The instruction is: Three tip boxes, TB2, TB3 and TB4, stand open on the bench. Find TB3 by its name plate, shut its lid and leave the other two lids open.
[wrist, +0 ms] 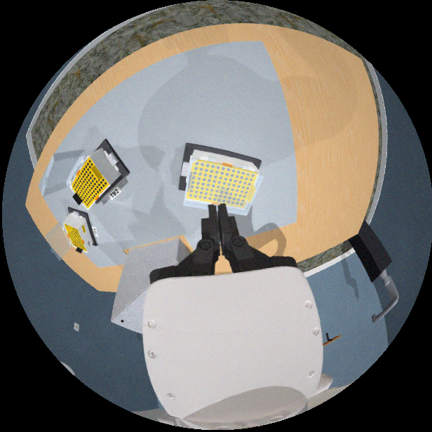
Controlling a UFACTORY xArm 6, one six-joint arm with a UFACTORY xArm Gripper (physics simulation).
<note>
In view: the gripper (216,215), a clear lid (208,182), a clear lid (62,166) and a grey-blue mat (227,95).
</note>
